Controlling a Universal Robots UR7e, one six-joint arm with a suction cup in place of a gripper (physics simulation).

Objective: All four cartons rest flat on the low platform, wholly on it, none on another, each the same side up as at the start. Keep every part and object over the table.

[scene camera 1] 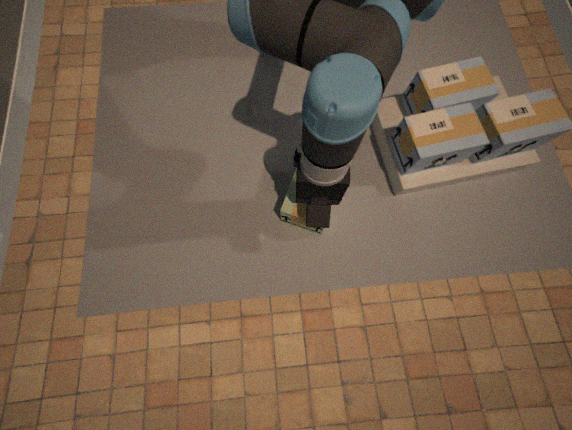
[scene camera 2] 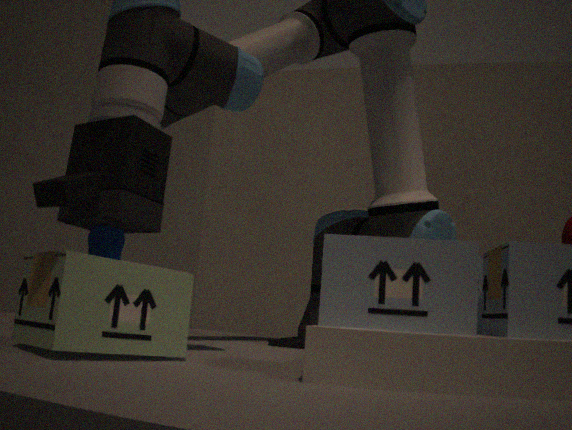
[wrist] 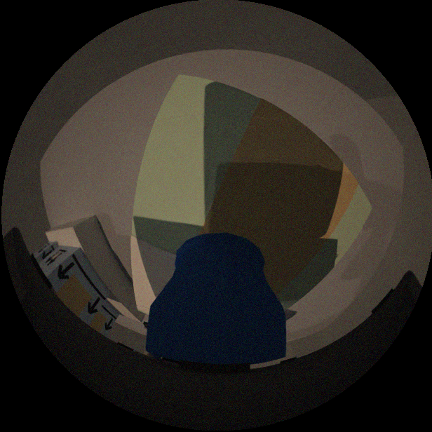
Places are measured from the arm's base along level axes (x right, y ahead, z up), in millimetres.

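Where they show: end effector, tool point: [scene camera 2: 101, 274].
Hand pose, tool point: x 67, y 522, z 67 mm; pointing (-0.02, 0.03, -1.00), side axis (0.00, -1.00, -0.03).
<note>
Each offset is from my tool point to the top centre of the thing. Level surfaces: height alone.
The suction gripper [scene camera 2: 106, 243] [wrist: 220, 300] is blue and sits on top of the green carton @[dz +16, dx +6, dy -16 mm] [scene camera 1: 295, 211] [scene camera 2: 125, 310] [wrist: 170, 165]. That carton is level, arrows up, at or just above the table, left of the platform in both scene views; a tiny gap underneath cannot be ruled out. Three blue-grey cartons stand upright on the low platform @[dz -30, dx -324, dy -199 mm] [scene camera 1: 450, 177] [scene camera 2: 390, 360] [wrist: 64, 235]: a back one @[dz +55, dx -287, dy -256 mm] [scene camera 1: 457, 82], a front left one @[dz +55, dx -253, dy -141 mm] [scene camera 1: 447, 132] [scene camera 2: 350, 285] and a right one @[dz +55, dx -416, dy -179 mm] [scene camera 1: 530, 117]. The right one is near the platform's right edge; overhang is unclear.
The grey table @[dz -78 mm] [scene camera 1: 175, 275] [scene camera 2: 240, 395] extends around the platform, with tiled floor [scene camera 1: 250, 360] beyond its front edge. The arm [scene camera 1: 345, 100] [scene camera 2: 132, 90] reaches over the table from the back. A red shape [scene camera 2: 568, 233] shows at the right edge of scene camera 2.
</note>
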